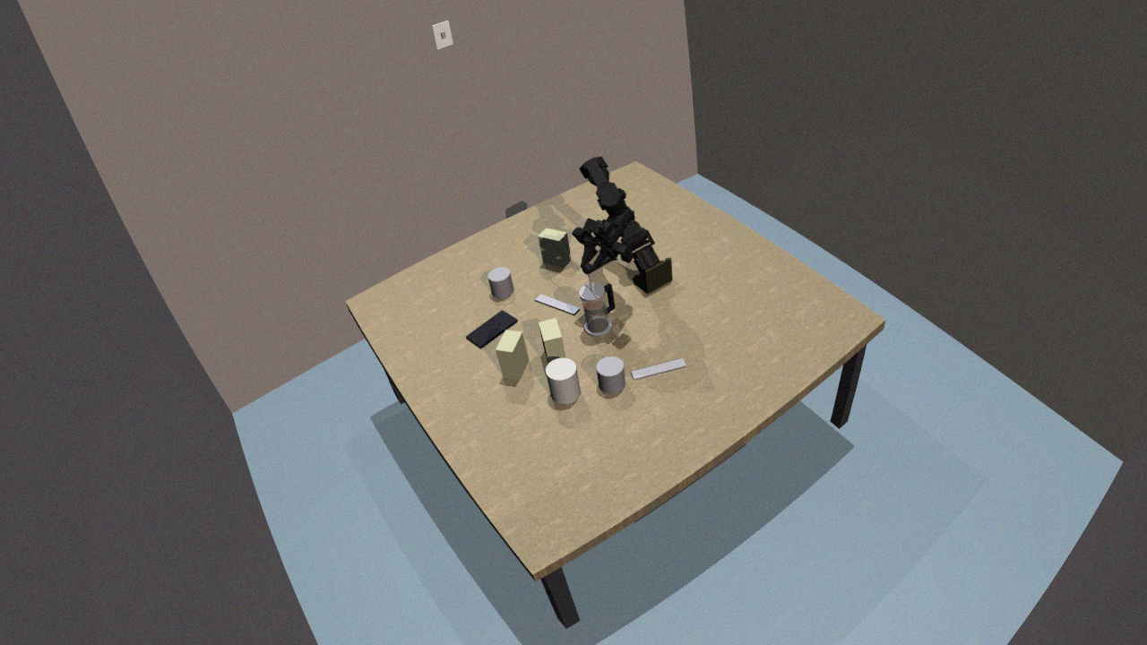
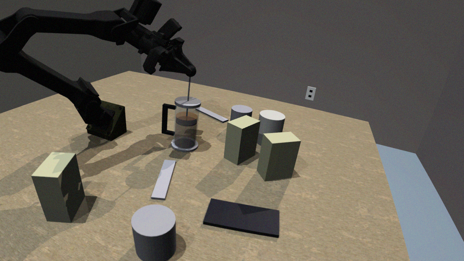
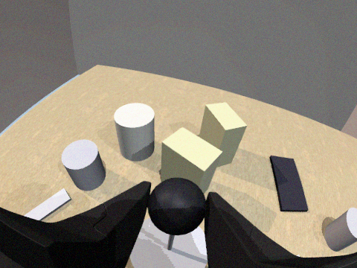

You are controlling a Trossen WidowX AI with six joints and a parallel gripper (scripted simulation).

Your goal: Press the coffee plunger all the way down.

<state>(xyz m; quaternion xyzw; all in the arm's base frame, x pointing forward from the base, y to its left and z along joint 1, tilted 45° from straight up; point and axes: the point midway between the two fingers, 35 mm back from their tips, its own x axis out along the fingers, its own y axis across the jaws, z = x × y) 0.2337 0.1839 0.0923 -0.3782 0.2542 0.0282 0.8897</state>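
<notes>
Now: the glass coffee press 11 cm below my gripper tip, 3 cm behind it and 1 cm to the right of it. Also, from my gripper tip: black slab (24 cm ahead, 22 cm below, 21 cm to the right).
</notes>
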